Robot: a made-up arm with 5 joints. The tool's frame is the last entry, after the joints.
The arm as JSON. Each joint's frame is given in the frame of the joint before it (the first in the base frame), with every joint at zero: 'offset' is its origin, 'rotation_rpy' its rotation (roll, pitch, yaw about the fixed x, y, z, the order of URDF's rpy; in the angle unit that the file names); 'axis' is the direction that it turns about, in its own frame. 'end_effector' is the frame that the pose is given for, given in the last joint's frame.
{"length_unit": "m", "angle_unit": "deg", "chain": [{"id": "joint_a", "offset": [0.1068, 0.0, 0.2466], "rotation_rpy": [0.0, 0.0, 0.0], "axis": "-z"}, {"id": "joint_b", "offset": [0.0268, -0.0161, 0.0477], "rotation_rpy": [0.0, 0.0, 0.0], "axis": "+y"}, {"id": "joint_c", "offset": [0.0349, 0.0, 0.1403], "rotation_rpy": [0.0, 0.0, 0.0], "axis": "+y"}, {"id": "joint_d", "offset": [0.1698, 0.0, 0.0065], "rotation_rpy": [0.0, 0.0, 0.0], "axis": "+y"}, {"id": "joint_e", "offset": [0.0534, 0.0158, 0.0], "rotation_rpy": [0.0, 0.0, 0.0], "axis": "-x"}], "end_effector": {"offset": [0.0, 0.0, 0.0], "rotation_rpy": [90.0, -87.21, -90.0]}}
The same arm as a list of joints. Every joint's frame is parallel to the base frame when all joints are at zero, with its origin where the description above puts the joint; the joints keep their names.
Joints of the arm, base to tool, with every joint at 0 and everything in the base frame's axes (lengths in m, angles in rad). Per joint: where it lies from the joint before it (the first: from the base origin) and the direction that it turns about. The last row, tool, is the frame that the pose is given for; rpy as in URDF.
joint_a: offset 0.1068 0 0.2466 axis 0 0 -1
joint_b: offset 0.0268 -0.0161 0.0477 axis 0 1 0
joint_c: offset 0.0349 0 0.1403 axis 0 1 0
joint_d: offset 0.1698 0 0.0065 axis 0 1 0
joint_e: offset 0.0534 0.0158 0 axis -1 0 0
tool: offset 0 0 0 rpy 1.5708 -1.5221 -1.5708

